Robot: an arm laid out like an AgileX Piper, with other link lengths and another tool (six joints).
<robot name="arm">
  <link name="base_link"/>
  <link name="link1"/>
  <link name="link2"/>
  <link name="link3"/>
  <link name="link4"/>
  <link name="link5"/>
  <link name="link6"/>
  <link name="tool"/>
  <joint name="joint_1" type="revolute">
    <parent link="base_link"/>
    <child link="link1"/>
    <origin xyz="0 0 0.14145" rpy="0 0 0"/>
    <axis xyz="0 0 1"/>
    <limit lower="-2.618" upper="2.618"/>
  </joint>
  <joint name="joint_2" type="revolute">
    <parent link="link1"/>
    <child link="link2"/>
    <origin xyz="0 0 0" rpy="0 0 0"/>
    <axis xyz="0 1 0"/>
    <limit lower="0" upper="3.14"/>
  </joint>
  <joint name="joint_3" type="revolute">
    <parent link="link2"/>
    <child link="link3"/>
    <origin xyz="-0.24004 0 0.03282" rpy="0 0 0"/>
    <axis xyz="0 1 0"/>
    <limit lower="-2.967" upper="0"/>
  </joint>
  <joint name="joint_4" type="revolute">
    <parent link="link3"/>
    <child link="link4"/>
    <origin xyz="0.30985 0 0.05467" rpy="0 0 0"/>
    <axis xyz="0.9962 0 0.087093"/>
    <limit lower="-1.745" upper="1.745"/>
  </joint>
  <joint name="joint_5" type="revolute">
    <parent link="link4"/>
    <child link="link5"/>
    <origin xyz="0 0 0" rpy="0 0 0"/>
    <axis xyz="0 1 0"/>
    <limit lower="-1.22" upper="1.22"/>
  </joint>
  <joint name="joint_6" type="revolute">
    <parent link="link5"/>
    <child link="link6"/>
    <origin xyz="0.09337 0 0.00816" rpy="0 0 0"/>
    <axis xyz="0.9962 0 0.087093"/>
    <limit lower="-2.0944" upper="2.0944"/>
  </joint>
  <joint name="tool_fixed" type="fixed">
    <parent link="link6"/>
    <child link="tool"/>
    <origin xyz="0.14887 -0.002 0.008" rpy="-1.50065 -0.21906 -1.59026"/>
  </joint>
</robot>
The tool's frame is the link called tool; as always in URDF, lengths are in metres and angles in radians.
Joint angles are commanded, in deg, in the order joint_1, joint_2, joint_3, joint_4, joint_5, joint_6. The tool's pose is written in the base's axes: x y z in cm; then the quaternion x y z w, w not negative. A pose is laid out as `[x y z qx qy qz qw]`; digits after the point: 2 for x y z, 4 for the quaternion.
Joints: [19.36 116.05 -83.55 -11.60 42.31 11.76]
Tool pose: [48.89 13.51 -0.41 -0.8395 0.5114 -0.1619 0.0867]
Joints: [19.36 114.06 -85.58 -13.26 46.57 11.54]
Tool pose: [49.15 12.80 2.22 -0.8405 0.5076 -0.1740 0.0750]
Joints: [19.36 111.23 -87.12 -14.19 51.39 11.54]
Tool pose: [48.84 12.05 5.19 -0.8379 0.5108 -0.1812 0.0648]
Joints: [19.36 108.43 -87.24 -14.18 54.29 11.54]
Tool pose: [48.22 11.65 7.33 -0.8346 0.5154 -0.1835 0.0633]
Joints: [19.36 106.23 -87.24 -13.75 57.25 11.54]
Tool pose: [47.32 11.31 8.81 -0.8321 0.5216 -0.1788 0.0588]
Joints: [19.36 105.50 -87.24 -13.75 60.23 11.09]
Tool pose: [46.29 10.79 9.08 -0.8344 0.5229 -0.1689 0.0416]
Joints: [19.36 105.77 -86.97 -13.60 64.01 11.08]
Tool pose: [44.71 10.11 8.33 -0.8361 0.5283 -0.1470 0.0116]
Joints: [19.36 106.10 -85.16 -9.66 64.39 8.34]
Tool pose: [43.12 11.09 6.64 -0.8474 0.5196 -0.1086 0.0106]
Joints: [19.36 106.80 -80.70 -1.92 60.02 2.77]
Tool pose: [41.39 13.60 3.41 -0.8639 0.4989 -0.0567 0.0410]
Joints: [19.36 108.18 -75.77 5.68 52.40 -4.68]
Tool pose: [40.52 16.03 0.02 -0.8778 0.4708 -0.0270 0.0844]
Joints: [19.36 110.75 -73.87 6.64 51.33 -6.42]
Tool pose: [39.06 15.81 -2.87 -0.8833 0.4641 -0.0037 0.0668]
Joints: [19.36 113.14 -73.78 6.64 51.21 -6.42]
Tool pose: [38.34 15.56 -4.65 -0.8836 0.4653 0.0103 0.0517]
